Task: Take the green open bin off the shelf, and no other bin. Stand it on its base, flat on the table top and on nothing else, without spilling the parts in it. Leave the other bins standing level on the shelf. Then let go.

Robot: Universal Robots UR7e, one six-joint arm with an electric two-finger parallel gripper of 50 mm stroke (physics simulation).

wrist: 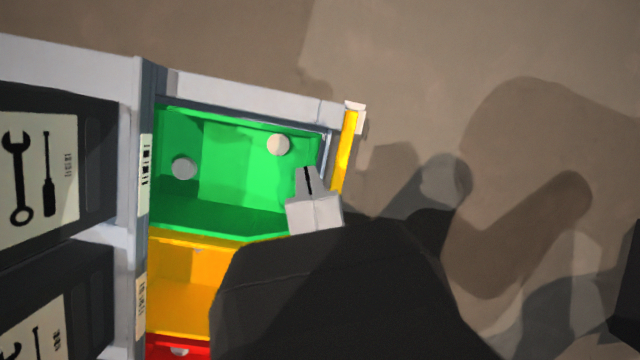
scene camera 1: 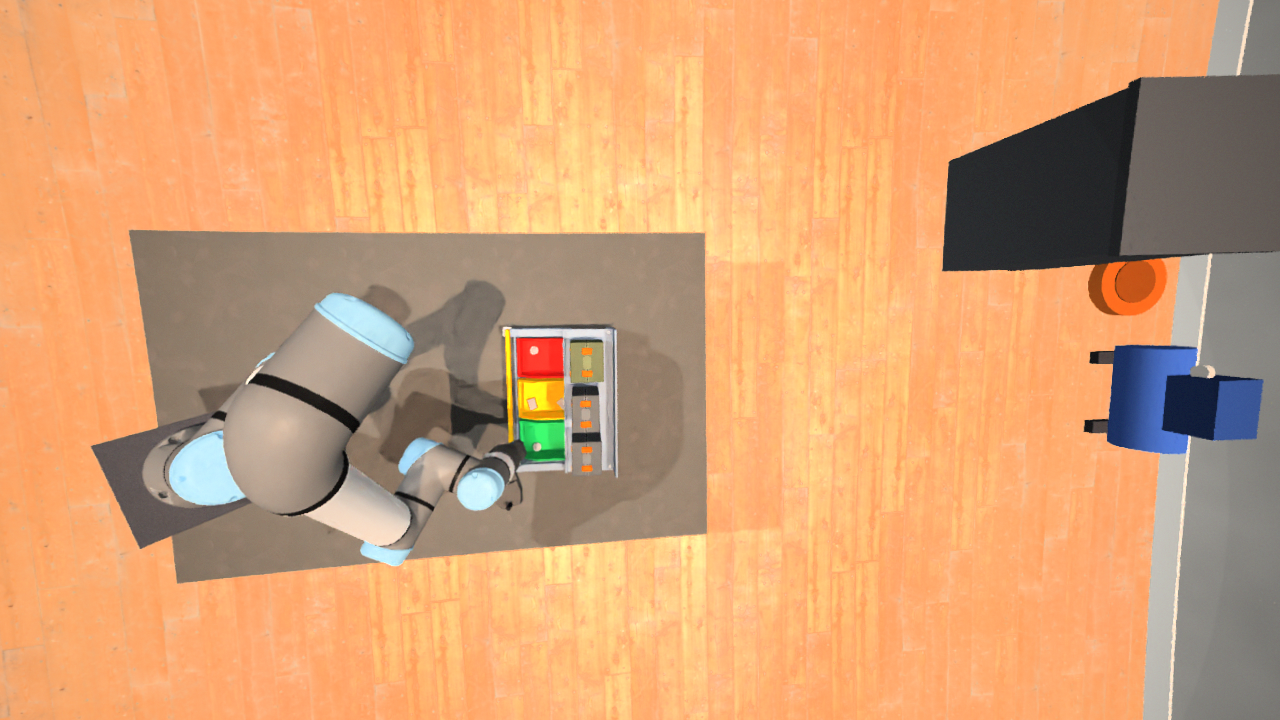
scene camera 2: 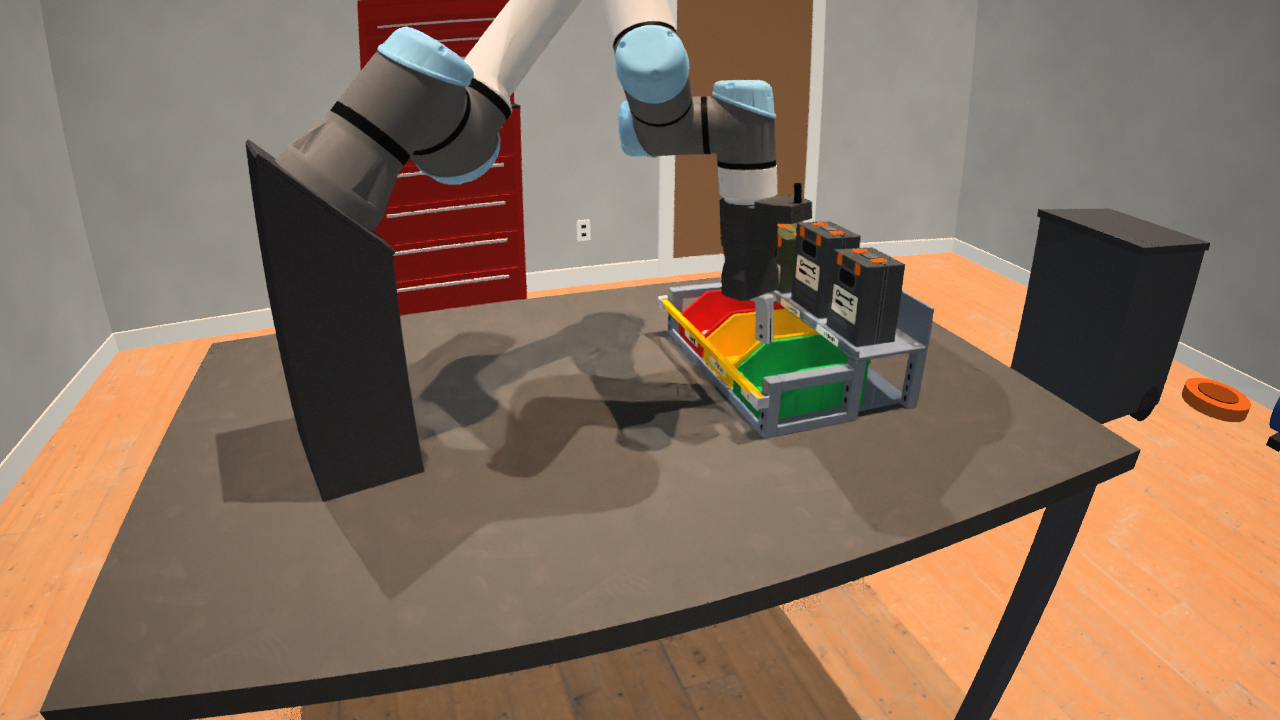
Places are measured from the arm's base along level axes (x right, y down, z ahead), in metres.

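Pixels of known places: gripper, fingertip midpoint: [wrist: 307, 182] [scene camera 2: 764, 341]; arm's base, link origin: [scene camera 2: 324, 196].
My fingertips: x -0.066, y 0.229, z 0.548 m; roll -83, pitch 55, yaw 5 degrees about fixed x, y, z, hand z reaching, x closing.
For each thing: its top centre in the pictures, then the offset to it from my fingertips. "spot": a spot on its surface instead. Level surfaces: height alone.
- green open bin, top centre: [wrist: 209, 178] [scene camera 2: 803, 352] [scene camera 1: 550, 441] dx -0.039, dy +0.036, dz +0.070 m
- grey shelf, surface spot: [wrist: 250, 95] [scene camera 2: 814, 372] spot: dx +0.035, dy +0.032, dz +0.065 m
- pale round part, top centre: [wrist: 278, 144] dx +0.003, dy +0.098, dz +0.037 m
- grey round part, top centre: [wrist: 182, 169] dx -0.066, dy +0.098, dz +0.119 m
- yellow front bar, top centre: [wrist: 312, 298] [scene camera 2: 705, 341] [scene camera 1: 509, 400] dx -0.120, dy +0.052, dz -0.062 m
- yellow bin, top centre: [wrist: 201, 295] [scene camera 2: 767, 323] [scene camera 1: 549, 400] dx -0.147, dy +0.036, dz +0.040 m
- red bin, top centre: [scene camera 2: 737, 299] [scene camera 1: 548, 358] dx -0.255, dy +0.036, dz +0.011 m
- table, surface height: dy +0.117 m
The green open bin [scene camera 1: 547, 437] [scene camera 2: 796, 358] [wrist: 225, 165] sits upright in the lower front row of the grey shelf [scene camera 2: 810, 379] [wrist: 250, 95], at the row's near end in scene camera 2. In the wrist view a pale round part [wrist: 278, 144] and a grey round part [wrist: 184, 168] lie in it. My gripper [scene camera 2: 763, 340] [wrist: 307, 182] points down with its fingertips together and nothing visible between them. In the wrist view the tips overlap the bin's front part, close to the yellow front bar [wrist: 345, 150]; their exact height above it is unclear. In scene camera 1 the gripper's body hides the fingers.
The yellow bin [scene camera 1: 537, 391] [scene camera 2: 741, 337] [wrist: 182, 305] stands right beside the green one, then the red bin [scene camera 1: 547, 356] [scene camera 2: 713, 312] [wrist: 172, 344]. Tall tool cases [scene camera 1: 586, 413] [scene camera 2: 868, 300] [wrist: 40, 170] stand on the raised rear tier, close behind the gripper. The shelf stands on the table [scene camera 1: 662, 295] [scene camera 2: 581, 573].
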